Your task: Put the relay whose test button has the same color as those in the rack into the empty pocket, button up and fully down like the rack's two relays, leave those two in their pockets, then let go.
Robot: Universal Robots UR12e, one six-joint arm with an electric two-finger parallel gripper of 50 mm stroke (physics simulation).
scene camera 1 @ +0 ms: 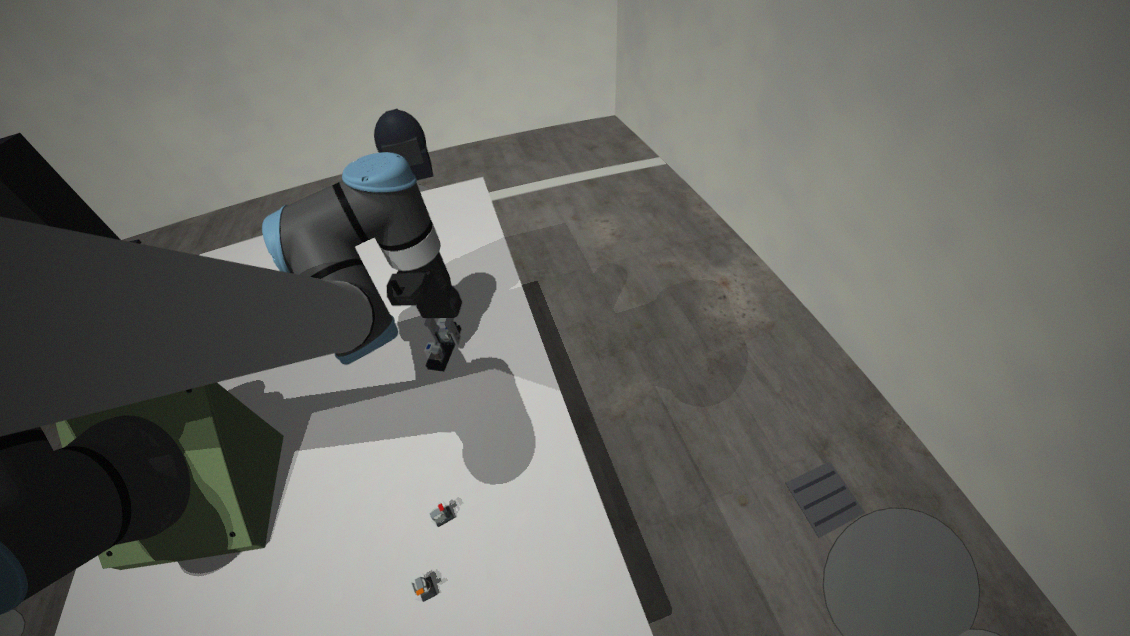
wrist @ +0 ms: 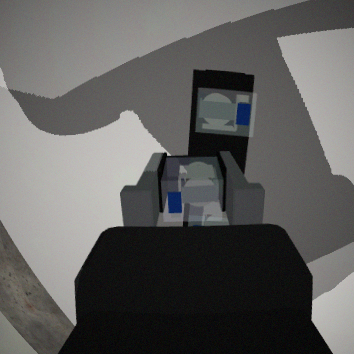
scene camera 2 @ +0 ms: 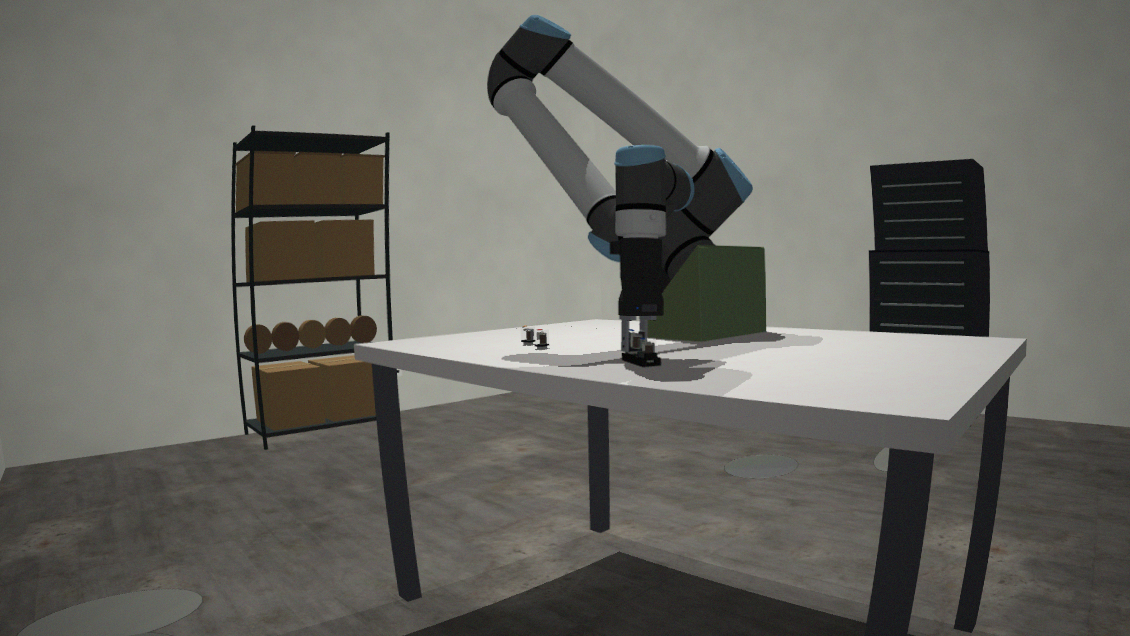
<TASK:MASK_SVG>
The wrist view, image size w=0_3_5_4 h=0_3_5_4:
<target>gripper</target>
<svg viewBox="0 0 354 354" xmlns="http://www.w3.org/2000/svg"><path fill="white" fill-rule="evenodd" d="M333 353L311 320L312 274L285 229L277 224L262 223L264 188L259 182L247 182L229 151L215 151L223 178L222 211L226 212L229 225L156 226L159 212L163 212L160 180L167 153L153 152L136 185L124 185L119 192L123 226L108 227L99 234L74 279L76 324L57 354Z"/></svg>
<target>clear-cased relay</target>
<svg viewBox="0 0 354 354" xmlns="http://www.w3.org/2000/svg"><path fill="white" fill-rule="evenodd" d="M215 154L166 156L160 180L163 221L222 220L223 178Z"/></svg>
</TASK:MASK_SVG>
